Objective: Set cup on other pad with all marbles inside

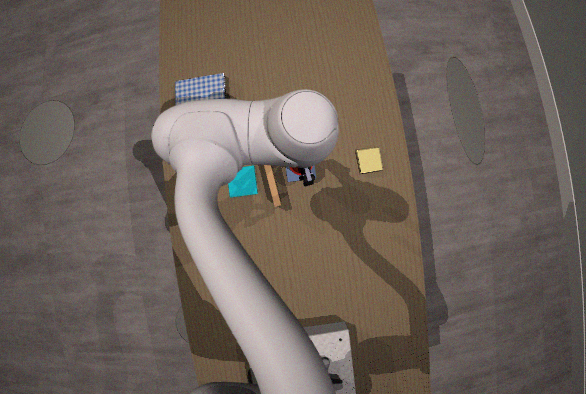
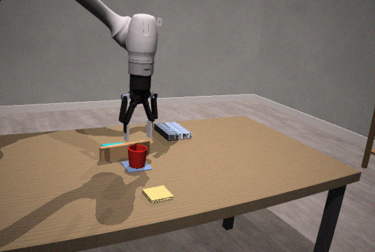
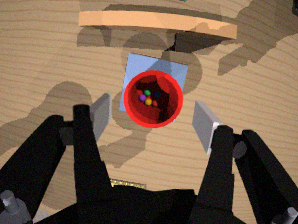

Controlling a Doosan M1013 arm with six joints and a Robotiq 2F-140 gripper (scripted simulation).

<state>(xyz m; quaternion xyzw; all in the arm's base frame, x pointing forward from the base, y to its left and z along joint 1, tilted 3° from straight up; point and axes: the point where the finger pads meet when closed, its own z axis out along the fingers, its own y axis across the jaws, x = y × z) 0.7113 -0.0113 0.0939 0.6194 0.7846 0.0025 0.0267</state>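
Now: hand 11 cm above the red cup. Round my hand: cyan pad: 20 cm to the left, 15 cm below, 5 cm behind; wooden rail: 12 cm below, 10 cm to the left, 2 cm behind; blue pad: 15 cm below.
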